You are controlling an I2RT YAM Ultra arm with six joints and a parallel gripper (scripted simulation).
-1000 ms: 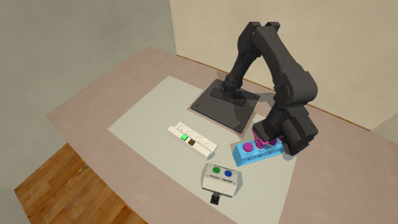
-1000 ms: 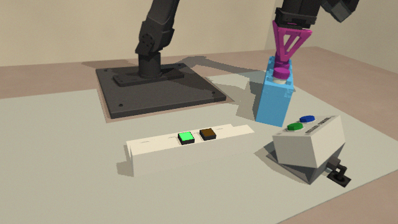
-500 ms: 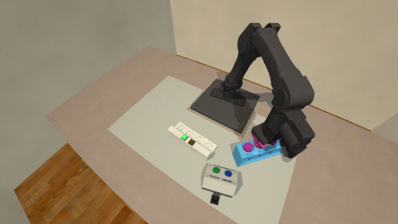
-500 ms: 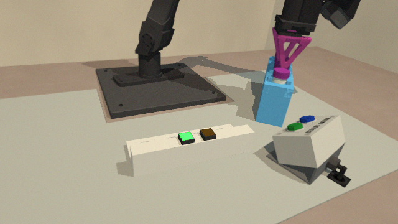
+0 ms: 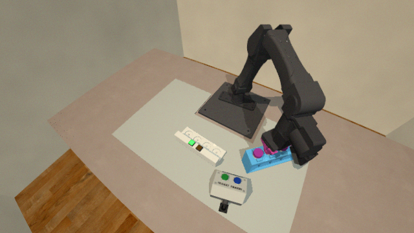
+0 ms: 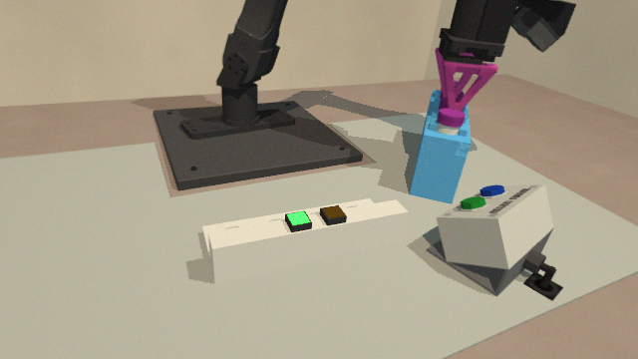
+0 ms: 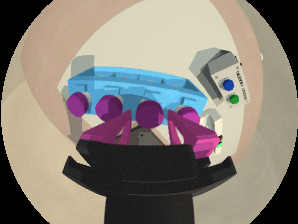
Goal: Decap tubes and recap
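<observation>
Right now the green ready key is 15 cm ahead of my hand, 12 cm to the right of it and 5 cm below it. From my hand the other things lie so: blue cycle key 14 cm ahead, 7 cm to the right, 5 cm below.
</observation>
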